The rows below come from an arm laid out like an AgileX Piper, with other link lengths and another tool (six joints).
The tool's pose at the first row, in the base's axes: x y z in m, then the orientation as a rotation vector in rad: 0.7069 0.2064 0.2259 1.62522 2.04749 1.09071
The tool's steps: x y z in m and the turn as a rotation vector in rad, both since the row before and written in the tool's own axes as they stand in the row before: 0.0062 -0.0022 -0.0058 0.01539 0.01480 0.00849; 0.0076 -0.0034 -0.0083 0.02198 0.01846 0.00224; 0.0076 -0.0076 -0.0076 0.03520 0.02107 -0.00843; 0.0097 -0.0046 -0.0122 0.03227 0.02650 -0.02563; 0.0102 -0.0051 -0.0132 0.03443 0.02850 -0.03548
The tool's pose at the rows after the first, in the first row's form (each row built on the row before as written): 0.6997 0.2099 0.2295 1.63944 2.06510 1.09567; 0.6896 0.2135 0.2344 1.64833 2.09457 1.09666; 0.6770 0.2169 0.2362 1.64924 2.14386 1.08523; 0.6632 0.2202 0.2441 1.62543 2.20413 1.07663; 0.6483 0.2229 0.2528 1.58805 2.27291 1.06470
